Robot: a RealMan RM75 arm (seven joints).
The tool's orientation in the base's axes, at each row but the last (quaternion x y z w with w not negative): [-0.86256, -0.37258, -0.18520, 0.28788]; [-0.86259, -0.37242, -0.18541, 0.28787]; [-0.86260, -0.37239, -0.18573, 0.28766]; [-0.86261, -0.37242, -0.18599, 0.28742]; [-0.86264, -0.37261, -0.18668, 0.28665]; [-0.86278, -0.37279, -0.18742, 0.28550]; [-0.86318, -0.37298, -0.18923, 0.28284]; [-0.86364, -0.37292, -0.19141, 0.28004]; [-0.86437, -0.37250, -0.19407, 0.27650]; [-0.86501, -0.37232, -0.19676, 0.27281]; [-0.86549, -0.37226, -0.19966, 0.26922]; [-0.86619, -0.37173, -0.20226, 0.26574]
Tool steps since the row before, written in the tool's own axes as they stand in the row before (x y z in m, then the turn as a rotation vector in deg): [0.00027, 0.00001, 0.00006, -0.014, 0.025, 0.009]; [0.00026, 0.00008, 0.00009, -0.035, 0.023, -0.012]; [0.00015, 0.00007, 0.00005, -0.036, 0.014, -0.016]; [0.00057, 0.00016, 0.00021, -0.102, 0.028, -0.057]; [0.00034, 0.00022, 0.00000, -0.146, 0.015, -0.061]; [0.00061, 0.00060, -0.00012, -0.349, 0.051, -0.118]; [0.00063, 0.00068, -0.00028, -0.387, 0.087, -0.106]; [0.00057, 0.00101, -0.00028, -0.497, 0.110, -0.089]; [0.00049, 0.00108, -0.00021, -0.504, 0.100, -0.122]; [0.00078, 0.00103, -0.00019, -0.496, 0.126, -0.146]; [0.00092, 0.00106, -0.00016, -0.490, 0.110, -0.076]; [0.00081, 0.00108, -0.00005, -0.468, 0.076, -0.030]
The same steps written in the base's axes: [0.00019, 0.00018, 0.00009, 0.011, -0.016, -0.023]; [0.00024, 0.00015, 0.00004, -0.007, -0.039, -0.018]; [0.00016, 0.00007, 0.00002, -0.015, -0.037, -0.012]; [0.00051, 0.00035, 0.00009, -0.052, -0.106, -0.021]; [0.00039, 0.00006, 0.00010, -0.091, -0.125, -0.037]; [0.00083, -0.00008, 0.00021, -0.202, -0.290, -0.115]; [0.00089, -0.00022, 0.00032, -0.199, -0.323, -0.157]; [0.00109, -0.00044, 0.00018, -0.251, -0.385, -0.237]; [0.00110, -0.00048, 0.00007, -0.267, -0.403, -0.212]; [0.00125, -0.00029, 0.00024, -0.245, -0.429, -0.198]; [0.00137, -0.00022, 0.00029, -0.243, -0.373, -0.244]; [0.00132, -0.00022, 0.00015, -0.248, -0.314, -0.257]
